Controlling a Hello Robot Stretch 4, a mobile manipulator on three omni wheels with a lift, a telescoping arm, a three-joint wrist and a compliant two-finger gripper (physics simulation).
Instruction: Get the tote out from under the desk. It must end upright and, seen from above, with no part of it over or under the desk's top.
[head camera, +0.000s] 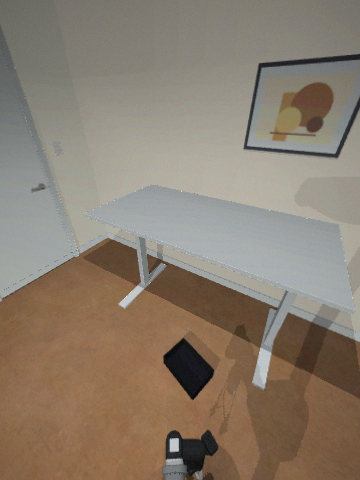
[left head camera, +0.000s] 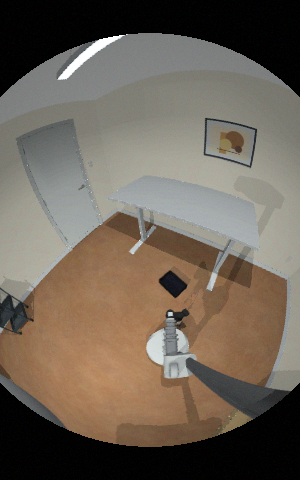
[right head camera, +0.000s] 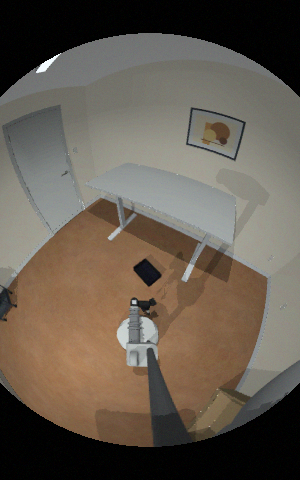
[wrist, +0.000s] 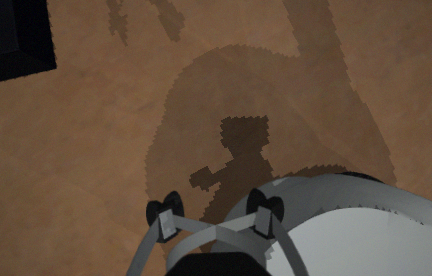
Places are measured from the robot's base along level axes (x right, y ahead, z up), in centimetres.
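Pixels of known places: gripper, fingertip midpoint: (right head camera: 145, 310) (wrist: 215, 206).
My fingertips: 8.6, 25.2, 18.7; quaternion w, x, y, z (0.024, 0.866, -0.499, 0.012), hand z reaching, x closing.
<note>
Behind a point stands the place of what it marks, as x, y, z.
The black tote (head camera: 189, 369) {11.8, 75.3, -2.4} (left head camera: 173, 284) {12.4, 75.8, -2.4} (right head camera: 147, 272) {11.7, 76.5, -2.5} stands upright on the floor, its open side up, in front of the white desk (head camera: 215, 225) {27.9, 117.1, 92.2} (left head camera: 190, 200) {27.1, 115.2, 92.2} (right head camera: 170, 192) {30.9, 110.1, 92.2}. Floor shows between it and the desk's front edge in the head views. One corner of the tote (wrist: 25, 30) {15.3, 59.9, 5.0} shows at the top left of the wrist view. My gripper (wrist: 215, 206) {8.6, 25.2, 18.7} is open, its two fingertips well apart with nothing between them. It points down over the floor beside my base, apart from the tote, on the side away from the desk. In the head camera view its fingers are mostly hidden.
The desk's right foot (head camera: 262, 367) and left foot (head camera: 132, 296) reach forward on the floor. My white base (left head camera: 157, 346) {-9.4, 0.6, 18.7} (wrist: 355, 240) {11.9, 11.2, 18.6} is close beside the gripper. A dark rack stands at the far left, and a cardboard box (right head camera: 220, 407) at the lower right.
</note>
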